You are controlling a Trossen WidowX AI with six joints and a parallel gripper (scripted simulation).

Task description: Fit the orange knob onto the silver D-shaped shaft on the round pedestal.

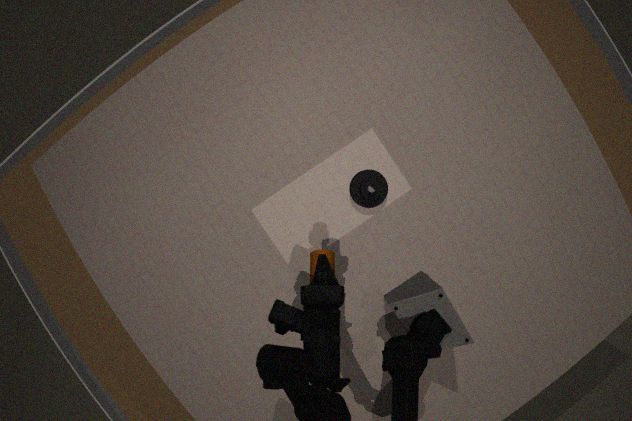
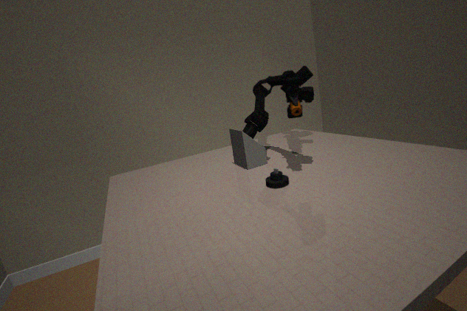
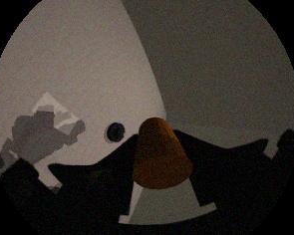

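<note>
My gripper tip is now 20 mm past the orange knob, 20 mm to the right of it and 20 mm below it. From my gripper tip the other things lie so: black round pedestal (20 mm ahead, 150 mm to the right, 220 mm below).
</note>
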